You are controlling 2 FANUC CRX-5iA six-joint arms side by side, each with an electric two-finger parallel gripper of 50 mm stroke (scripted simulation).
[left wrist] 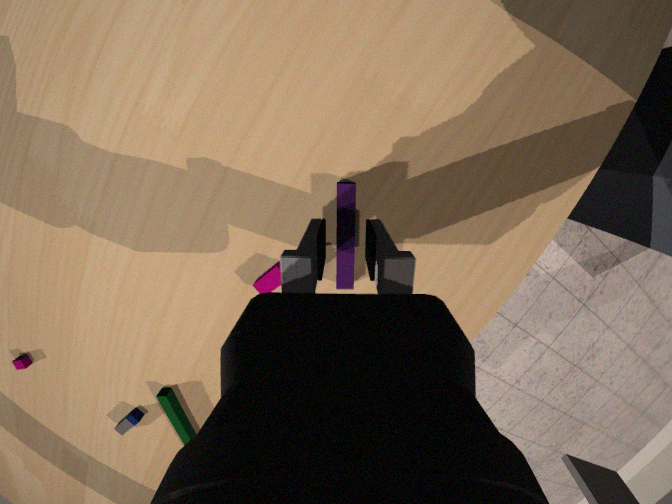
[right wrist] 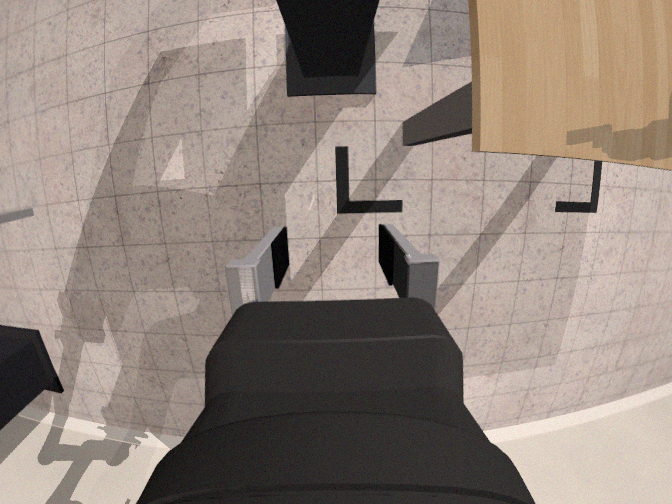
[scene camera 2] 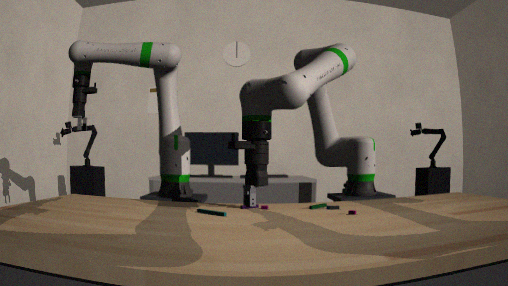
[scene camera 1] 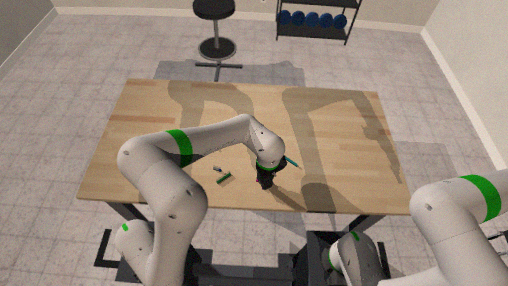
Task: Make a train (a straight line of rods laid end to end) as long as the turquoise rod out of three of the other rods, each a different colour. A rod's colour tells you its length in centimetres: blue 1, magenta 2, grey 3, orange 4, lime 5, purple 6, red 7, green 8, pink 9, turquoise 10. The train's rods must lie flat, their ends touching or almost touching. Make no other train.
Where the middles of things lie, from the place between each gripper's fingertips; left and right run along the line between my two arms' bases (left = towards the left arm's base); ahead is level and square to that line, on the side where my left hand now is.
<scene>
My left hand (scene camera 2: 249, 205) is 30 mm short of the green rod (left wrist: 166, 396), 210 mm to the right of it and 20 mm above it.
I see the green rod 99 cm to the left of my right hand, 35 cm ahead of it and 28 cm below it.
</scene>
